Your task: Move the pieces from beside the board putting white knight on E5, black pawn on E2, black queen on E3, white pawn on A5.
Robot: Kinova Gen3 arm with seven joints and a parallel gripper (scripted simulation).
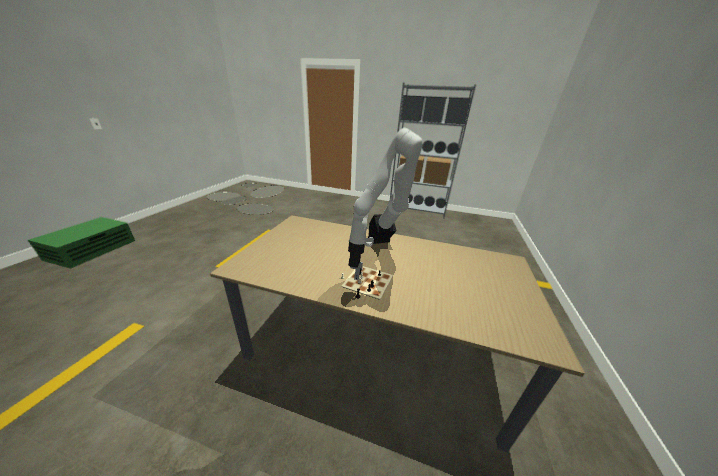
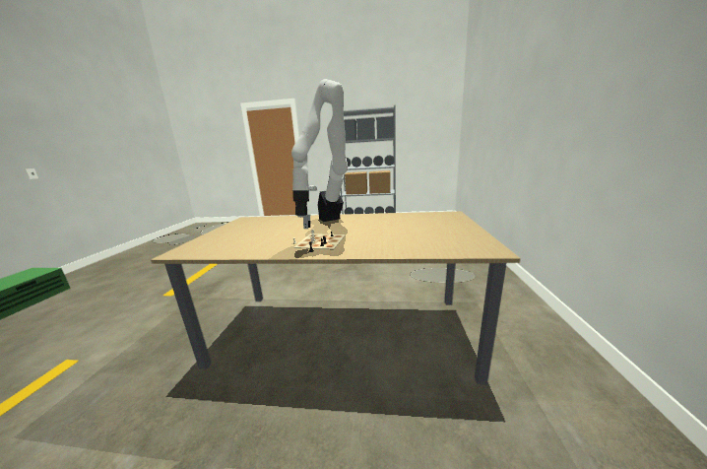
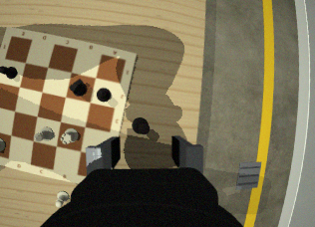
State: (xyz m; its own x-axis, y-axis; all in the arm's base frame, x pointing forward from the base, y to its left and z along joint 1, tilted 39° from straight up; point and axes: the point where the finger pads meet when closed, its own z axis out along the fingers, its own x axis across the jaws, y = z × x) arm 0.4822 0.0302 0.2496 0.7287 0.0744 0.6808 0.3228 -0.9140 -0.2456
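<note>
Right now my hand is 10 mm short of the black queen, 10 mm to the right of it and 110 mm above it. Also, from my hand: black pawn (210 mm behind, 10 mm to the left, 120 mm below); chessboard (130 mm behind, 10 mm to the right, 130 mm below); white pawn (70 mm behind, 140 mm to the right, 120 mm below).
</note>
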